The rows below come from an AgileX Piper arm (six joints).
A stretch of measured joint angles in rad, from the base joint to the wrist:
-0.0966 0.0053 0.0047 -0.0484 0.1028 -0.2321
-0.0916 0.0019 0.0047 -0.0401 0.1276 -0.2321
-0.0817 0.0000 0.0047 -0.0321 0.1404 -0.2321
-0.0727 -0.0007 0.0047 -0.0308 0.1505 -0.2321
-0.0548 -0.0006 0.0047 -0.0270 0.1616 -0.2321
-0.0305 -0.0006 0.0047 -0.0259 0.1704 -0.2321
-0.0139 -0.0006 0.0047 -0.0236 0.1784 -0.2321
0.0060 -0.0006 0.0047 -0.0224 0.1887 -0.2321
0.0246 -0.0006 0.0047 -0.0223 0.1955 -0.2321
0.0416 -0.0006 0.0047 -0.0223 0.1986 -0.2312
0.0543 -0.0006 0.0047 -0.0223 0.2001 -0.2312
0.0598 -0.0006 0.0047 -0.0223 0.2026 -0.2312
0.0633 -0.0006 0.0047 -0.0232 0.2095 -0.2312
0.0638 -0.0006 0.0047 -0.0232 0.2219 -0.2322
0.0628 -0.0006 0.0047 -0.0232 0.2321 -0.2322
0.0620 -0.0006 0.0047 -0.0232 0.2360 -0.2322
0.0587 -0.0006 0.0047 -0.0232 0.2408 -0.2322
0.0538 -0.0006 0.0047 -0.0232 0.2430 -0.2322
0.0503 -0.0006 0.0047 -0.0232 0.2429 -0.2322
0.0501 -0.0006 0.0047 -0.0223 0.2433 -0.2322
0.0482 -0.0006 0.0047 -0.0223 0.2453 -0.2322
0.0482 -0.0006 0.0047 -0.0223 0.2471 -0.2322
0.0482 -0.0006 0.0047 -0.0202 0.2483 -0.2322
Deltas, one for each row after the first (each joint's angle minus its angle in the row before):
0.0050 -0.0034 0.0000 0.0083 0.0248 0.0000
0.0099 -0.0019 0.0000 0.0080 0.0128 0.0000
0.0090 -0.0007 0.0000 0.0013 0.0101 0.0000
0.0179 0.0001 0.0000 0.0038 0.0111 0.0000
0.0243 0.0000 0.0000 0.0011 0.0088 0.0000
0.0166 0.0000 0.0000 0.0023 0.0080 0.0000
0.0199 0.0000 0.0000 0.0012 0.0103 0.0000
0.0186 0.0000 0.0000 0.0001 0.0068 0.0000
0.0170 0.0000 0.0000 0.0000 0.0031 0.0009
0.0127 0.0000 0.0000 0.0000 0.0015 0.0000
0.0055 0.0000 0.0000 0.0000 0.0025 0.0000
0.0035 0.0000 0.0000 -0.0009 0.0069 0.0000
0.0005 0.0000 0.0000 0.0000 0.0124 -0.0010
-0.0010 0.0000 0.0000 0.0000 0.0102 0.0000
-0.0008 0.0000 0.0000 0.0000 0.0039 0.0000
-0.0033 0.0000 0.0000 0.0000 0.0048 0.0000
-0.0049 0.0000 0.0000 0.0000 0.0022 0.0000
-0.0035 0.0000 0.0000 0.0000 -0.0001 0.0000
-0.0002 0.0000 0.0000 0.0009 0.0004 0.0000
-0.0019 0.0000 0.0000 0.0000 0.0020 0.0000
0.0000 0.0000 0.0000 0.0000 0.0018 0.0000
0.0000 0.0000 0.0000 0.0021 0.0012 0.0000

